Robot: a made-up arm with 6 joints. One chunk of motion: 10 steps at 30 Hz.
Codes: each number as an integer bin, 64 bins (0 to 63) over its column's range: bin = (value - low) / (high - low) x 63, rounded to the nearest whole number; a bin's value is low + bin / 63 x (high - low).
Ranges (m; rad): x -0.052..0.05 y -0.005..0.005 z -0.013..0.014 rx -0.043..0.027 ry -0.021..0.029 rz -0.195..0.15
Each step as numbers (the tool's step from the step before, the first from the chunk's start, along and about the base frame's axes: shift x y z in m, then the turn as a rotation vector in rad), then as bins.
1 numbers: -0.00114 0.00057 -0.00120 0.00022 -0.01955 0.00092
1 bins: 31 35 28 39 2 36
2 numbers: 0.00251 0.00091 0.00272 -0.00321 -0.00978 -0.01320
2 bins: 34 37 37 36 14 33
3 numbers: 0.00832 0.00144 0.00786 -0.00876 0.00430 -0.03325
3 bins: 37 41 49 31 32 30
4 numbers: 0.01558 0.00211 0.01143 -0.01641 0.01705 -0.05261
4 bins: 42 45 57 24 48 26
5 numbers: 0.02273 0.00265 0.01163 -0.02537 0.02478 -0.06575
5 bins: 46 48 57 16 58 24
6 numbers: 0.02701 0.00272 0.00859 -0.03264 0.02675 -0.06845
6 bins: 49 49 50 9 60 23
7 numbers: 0.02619 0.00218 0.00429 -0.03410 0.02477 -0.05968
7 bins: 48 45 40 8 58 25
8 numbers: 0.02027 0.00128 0.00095 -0.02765 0.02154 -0.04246
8 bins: 45 40 33 14 54 28
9 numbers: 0.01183 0.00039 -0.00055 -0.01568 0.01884 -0.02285
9 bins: 39 34 29 25 50 31
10 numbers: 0.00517 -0.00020 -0.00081 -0.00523 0.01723 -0.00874
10 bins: 35 30 28 34 48 34
